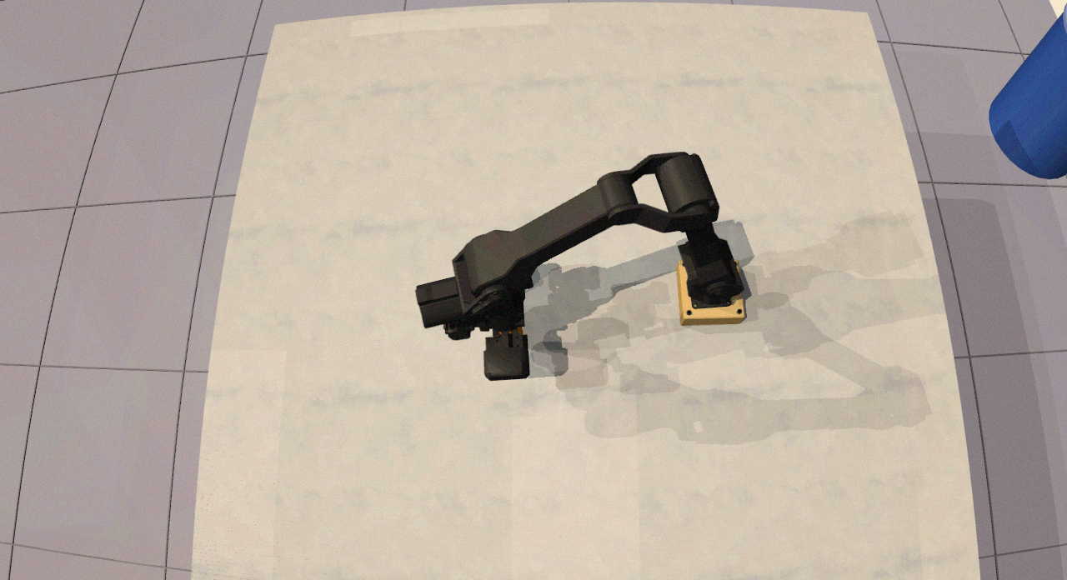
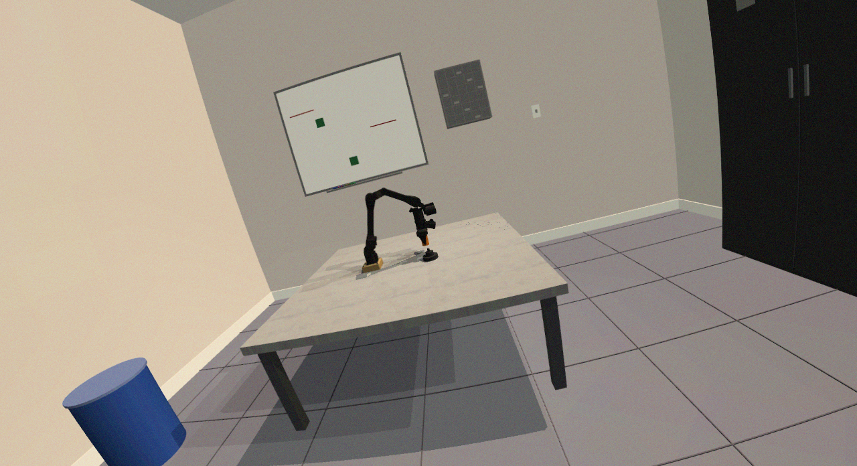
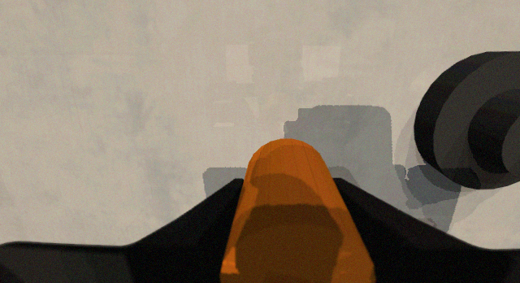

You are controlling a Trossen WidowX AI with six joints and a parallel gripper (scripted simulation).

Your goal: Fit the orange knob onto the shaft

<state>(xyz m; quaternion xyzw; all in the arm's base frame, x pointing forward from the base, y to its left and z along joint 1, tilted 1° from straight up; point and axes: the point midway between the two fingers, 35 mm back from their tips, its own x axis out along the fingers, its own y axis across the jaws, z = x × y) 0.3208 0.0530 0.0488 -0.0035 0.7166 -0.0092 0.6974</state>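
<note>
Now: gripper tip 13 cm to the left of the dark round pedestal, 2 cm above it and 1 cm short of it. Round my gripper tip: orange knob 2 cm above.
</note>
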